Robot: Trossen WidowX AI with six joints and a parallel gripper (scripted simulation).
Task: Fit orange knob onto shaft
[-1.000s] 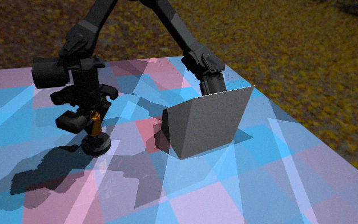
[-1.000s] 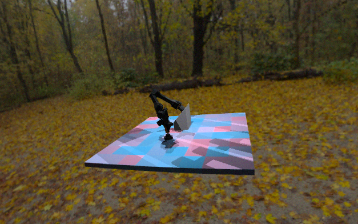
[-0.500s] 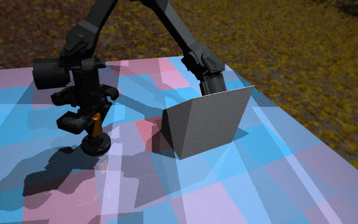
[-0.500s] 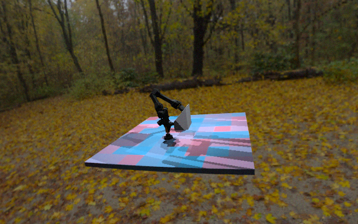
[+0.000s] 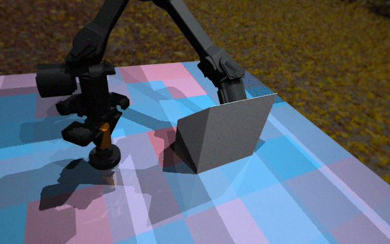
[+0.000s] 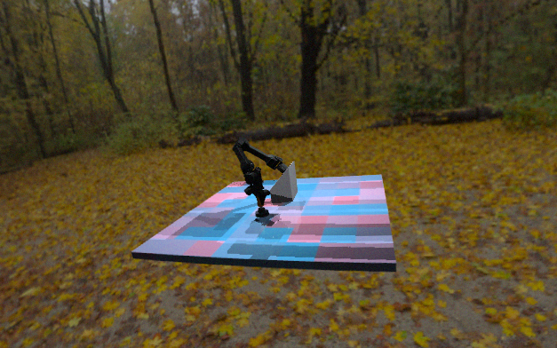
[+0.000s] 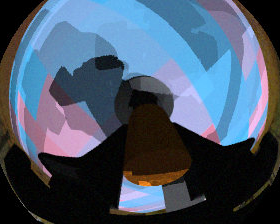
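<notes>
The orange knob is 40 mm above my gripper tip. Round my gripper tip: round pedestal: 40 mm below.
</notes>
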